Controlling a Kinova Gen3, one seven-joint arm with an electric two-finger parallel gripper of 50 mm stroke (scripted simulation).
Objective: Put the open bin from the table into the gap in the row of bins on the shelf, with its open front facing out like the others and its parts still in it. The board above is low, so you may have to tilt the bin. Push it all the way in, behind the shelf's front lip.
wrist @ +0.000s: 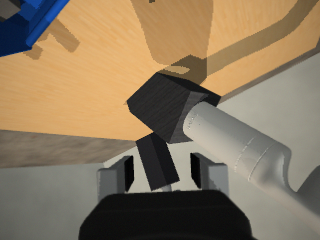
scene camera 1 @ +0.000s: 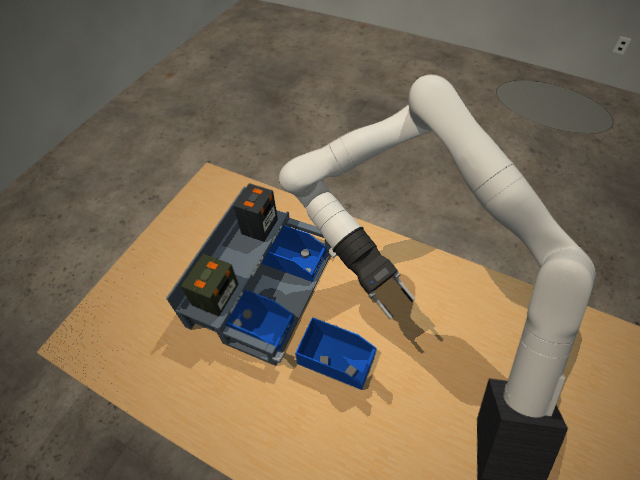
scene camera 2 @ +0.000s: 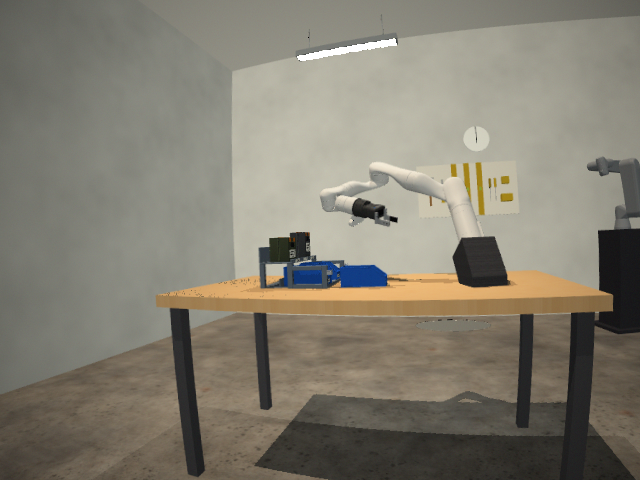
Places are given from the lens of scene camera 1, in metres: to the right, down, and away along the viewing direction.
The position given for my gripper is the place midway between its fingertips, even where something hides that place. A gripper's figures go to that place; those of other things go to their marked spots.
my gripper [scene camera 1: 402,309]: 0.17, 0.14, 0.87
blue bin [scene camera 1: 344,348]: 0.06, 0.27, 1.07
